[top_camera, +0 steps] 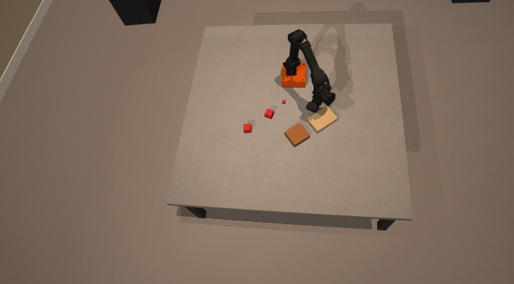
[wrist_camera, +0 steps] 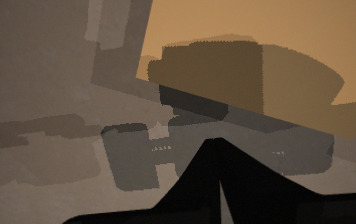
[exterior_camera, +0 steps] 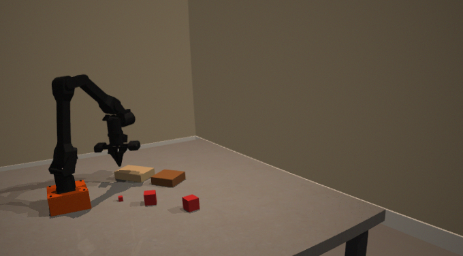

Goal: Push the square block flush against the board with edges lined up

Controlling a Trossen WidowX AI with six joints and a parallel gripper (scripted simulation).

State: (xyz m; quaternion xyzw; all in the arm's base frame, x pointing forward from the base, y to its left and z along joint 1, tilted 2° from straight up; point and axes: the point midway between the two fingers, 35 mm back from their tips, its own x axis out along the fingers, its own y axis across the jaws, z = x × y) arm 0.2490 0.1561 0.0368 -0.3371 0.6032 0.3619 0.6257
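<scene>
The board lies 70 mm ahead of my gripper tip, 20 mm to the left of it and 50 mm below it. Round my gripper tip: square block 160 mm ahead, 130 mm to the right, 50 mm below; red cube 60 mm behind, 210 mm to the right, 60 mm below.
</scene>
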